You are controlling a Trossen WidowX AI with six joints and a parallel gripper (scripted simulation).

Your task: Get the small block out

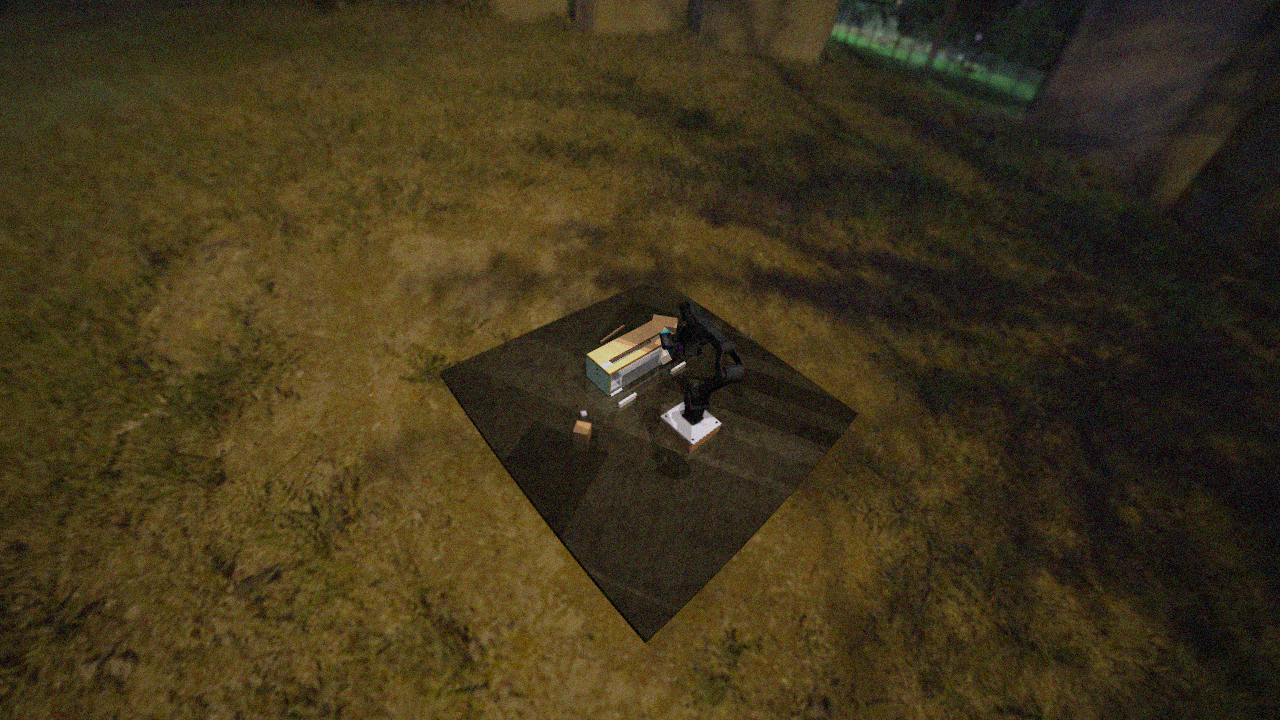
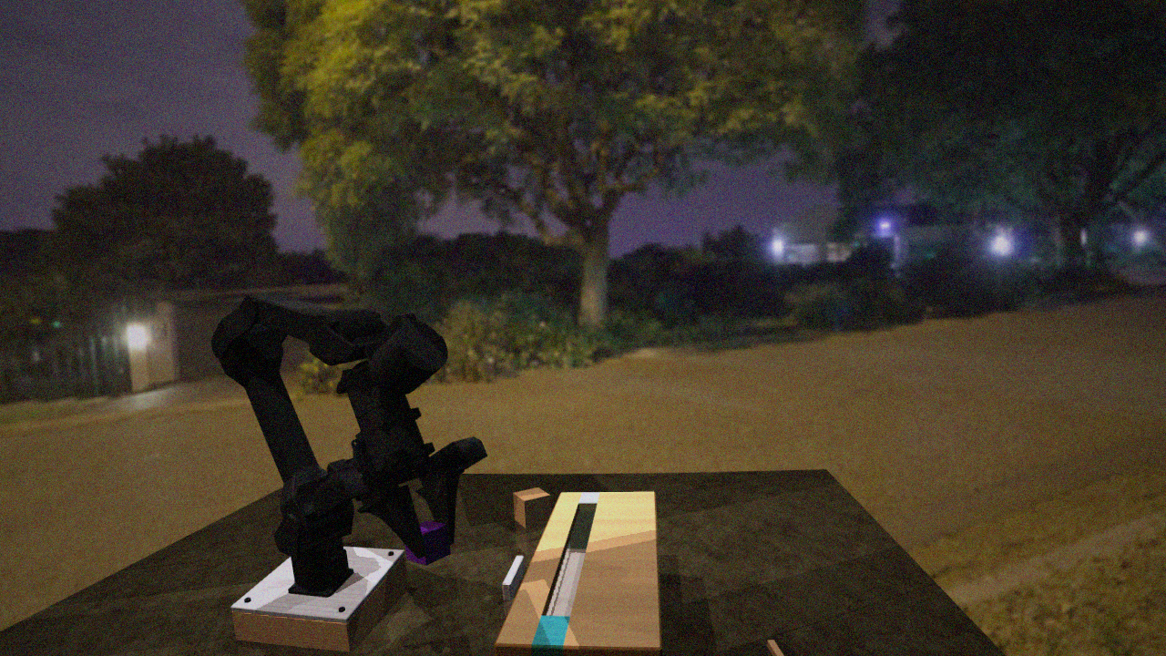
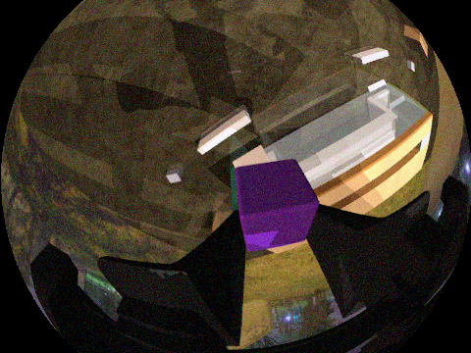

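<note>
My gripper tip is now 1 cm past the purple block, 1 cm to the right of it and 1 cm below it. From my gripper tip the other things lie so: tan block (3 cm behind, 50 cm to the left, 15 cm below); then box (11 cm ahead, 11 cm to the left, 11 cm below).
</note>
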